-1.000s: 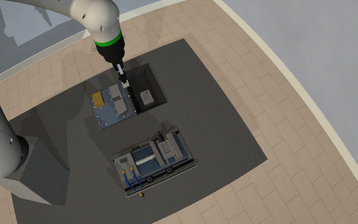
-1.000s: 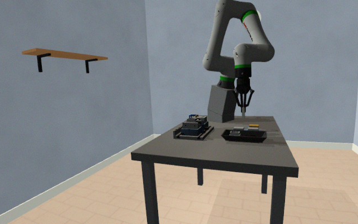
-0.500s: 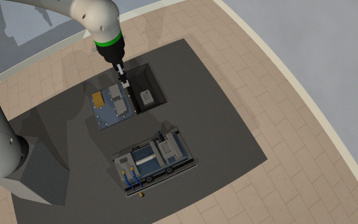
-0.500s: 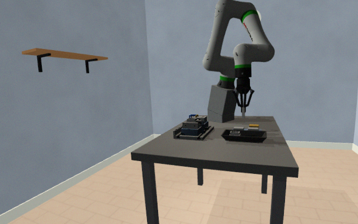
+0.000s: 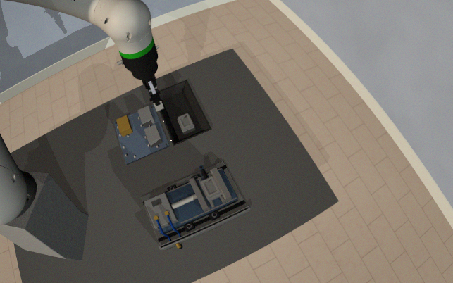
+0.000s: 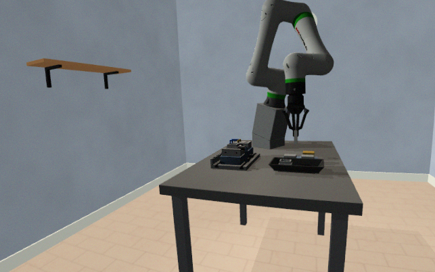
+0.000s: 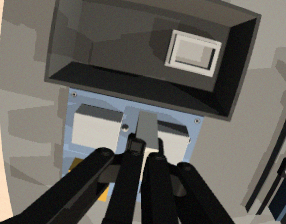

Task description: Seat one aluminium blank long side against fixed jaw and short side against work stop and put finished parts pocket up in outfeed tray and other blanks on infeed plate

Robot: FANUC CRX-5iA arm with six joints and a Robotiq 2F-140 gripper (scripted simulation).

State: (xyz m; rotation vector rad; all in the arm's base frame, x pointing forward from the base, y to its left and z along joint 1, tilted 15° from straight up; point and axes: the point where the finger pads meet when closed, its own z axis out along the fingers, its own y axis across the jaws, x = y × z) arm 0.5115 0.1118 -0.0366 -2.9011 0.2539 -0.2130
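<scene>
Now: hand 9 cm past the white rod, 30 cm to the left of it and 7 cm above it. The rest, counted from my hand: brass blank (14 cm behind, 8 cm to the left, 12 cm below); vise (8 cm behind, 30 cm to the right, 11 cm below).
</scene>
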